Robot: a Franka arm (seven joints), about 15 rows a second.
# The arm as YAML. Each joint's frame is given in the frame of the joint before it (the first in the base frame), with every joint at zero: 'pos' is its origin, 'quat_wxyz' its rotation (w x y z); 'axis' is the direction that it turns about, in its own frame. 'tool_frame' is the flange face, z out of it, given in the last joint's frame.
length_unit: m
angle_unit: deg
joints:
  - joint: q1
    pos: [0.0, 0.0, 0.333]
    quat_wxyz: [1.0, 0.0, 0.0, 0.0]
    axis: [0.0, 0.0, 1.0]
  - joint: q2
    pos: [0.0, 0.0, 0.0]
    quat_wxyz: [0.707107, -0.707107, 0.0, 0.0]
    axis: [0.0, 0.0, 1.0]
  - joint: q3
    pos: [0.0, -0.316, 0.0]
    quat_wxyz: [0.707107, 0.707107, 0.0, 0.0]
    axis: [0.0, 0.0, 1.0]
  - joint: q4
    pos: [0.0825, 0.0, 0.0]
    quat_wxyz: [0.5, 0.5, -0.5, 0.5]
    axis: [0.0, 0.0, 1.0]
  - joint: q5
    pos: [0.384, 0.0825, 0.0]
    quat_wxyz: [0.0, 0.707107, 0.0, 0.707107]
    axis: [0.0, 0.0, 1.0]
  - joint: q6
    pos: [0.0, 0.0, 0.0]
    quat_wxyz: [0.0, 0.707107, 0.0, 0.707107]
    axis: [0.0, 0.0, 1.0]
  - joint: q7
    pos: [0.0, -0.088, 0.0]
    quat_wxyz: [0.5, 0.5, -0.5, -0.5]
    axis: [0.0, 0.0, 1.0]
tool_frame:
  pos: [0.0, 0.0, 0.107]
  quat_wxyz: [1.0, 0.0, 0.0, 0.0]
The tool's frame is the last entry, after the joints.
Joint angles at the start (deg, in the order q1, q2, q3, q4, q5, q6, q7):
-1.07 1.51 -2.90 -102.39 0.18 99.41 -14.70
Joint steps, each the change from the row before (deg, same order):
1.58 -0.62 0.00 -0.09 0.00 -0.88 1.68
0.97 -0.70 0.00 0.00 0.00 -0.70 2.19
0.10 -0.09 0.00 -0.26 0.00 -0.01 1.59
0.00 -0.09 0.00 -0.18 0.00 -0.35 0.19
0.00 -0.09 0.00 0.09 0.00 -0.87 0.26
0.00 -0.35 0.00 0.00 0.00 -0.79 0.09
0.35 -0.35 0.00 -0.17 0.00 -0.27 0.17
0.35 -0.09 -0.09 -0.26 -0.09 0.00 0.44
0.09 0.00 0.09 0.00 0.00 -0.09 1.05
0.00 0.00 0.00 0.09 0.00 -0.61 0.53
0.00 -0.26 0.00 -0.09 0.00 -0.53 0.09
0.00 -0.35 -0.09 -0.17 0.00 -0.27 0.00
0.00 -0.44 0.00 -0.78 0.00 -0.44 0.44
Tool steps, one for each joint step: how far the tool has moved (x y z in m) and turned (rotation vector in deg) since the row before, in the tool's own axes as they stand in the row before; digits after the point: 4 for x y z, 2 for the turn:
-0.0005 -0.0160 -0.0037 -0.01 -0.37 0.10
-0.0021 -0.0100 -0.0055 -0.04 -0.01 1.22
-0.0006 -0.0011 0.0014 0.03 -0.18 1.49
-0.0013 -0.0002 0.0012 0.07 -0.43 0.19
-0.0019 -0.0003 -0.0003 0.11 -0.68 0.26
-0.0030 -0.0004 -0.0020 0.08 -0.43 0.09
-0.0018 -0.0036 -0.0013 -0.01 -0.09 -0.18
-0.0004 -0.0024 0.0014 -0.09 -0.19 0.17
0.0001 -0.0017 0.0001 -0.01 -0.09 0.87
-0.0010 -0.0001 0.0002 0.06 -0.52 0.53
-0.0023 -0.0002 -0.0008 0.05 -0.36 0.09
-0.0024 0.0006 -0.0013 0.04 -0.09 0.09
-0.0036 -0.0003 0.0033 0.11 -0.77 0.44

